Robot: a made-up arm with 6 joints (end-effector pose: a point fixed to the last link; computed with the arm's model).
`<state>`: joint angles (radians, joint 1 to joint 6).
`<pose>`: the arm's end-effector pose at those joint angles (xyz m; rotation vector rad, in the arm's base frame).
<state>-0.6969 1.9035 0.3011 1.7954 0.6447 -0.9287</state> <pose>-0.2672 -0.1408 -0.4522 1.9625 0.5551 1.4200</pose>
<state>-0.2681 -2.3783 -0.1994 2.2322 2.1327 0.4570</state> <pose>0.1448 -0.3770 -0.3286 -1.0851 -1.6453 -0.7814</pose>
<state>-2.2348 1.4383 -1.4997 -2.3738 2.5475 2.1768</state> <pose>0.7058 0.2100 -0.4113 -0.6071 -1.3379 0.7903</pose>
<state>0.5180 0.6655 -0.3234 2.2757 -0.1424 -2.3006</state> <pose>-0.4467 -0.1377 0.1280 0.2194 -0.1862 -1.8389</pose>
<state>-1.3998 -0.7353 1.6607 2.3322 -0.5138 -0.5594</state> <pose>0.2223 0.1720 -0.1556 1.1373 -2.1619 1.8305</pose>
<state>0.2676 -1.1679 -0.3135 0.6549 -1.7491 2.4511</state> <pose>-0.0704 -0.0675 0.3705 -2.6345 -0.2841 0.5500</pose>
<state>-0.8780 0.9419 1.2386 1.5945 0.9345 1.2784</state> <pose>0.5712 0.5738 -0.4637 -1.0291 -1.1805 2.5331</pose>
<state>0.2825 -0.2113 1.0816 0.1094 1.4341 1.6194</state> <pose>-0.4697 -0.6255 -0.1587 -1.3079 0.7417 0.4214</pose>
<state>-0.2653 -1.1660 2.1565 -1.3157 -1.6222 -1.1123</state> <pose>-0.4127 -0.2820 0.0843 0.6431 0.5926 0.7870</pose>
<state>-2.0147 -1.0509 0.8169 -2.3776 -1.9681 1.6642</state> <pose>0.3329 -0.6200 -0.0283 -1.3377 1.1012 1.4378</pose>
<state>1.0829 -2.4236 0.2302 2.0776 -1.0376 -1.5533</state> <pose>-0.3287 -0.0595 0.3231 0.9976 1.6926 2.1321</pose>
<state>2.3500 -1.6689 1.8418 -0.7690 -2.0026 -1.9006</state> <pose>0.2684 -0.1129 0.4188 0.9252 2.2914 -0.8967</pose>
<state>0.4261 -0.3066 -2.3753 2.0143 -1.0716 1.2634</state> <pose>0.1477 -0.2649 0.0858 -0.8970 -0.2851 1.4137</pose>
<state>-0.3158 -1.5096 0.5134 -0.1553 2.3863 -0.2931</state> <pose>-0.5397 -0.2660 -0.5005 -0.4406 -0.2259 0.8081</pose>
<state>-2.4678 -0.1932 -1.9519 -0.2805 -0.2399 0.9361</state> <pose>-0.2542 0.1898 -0.7369 0.0380 0.3968 -0.1932</pose>
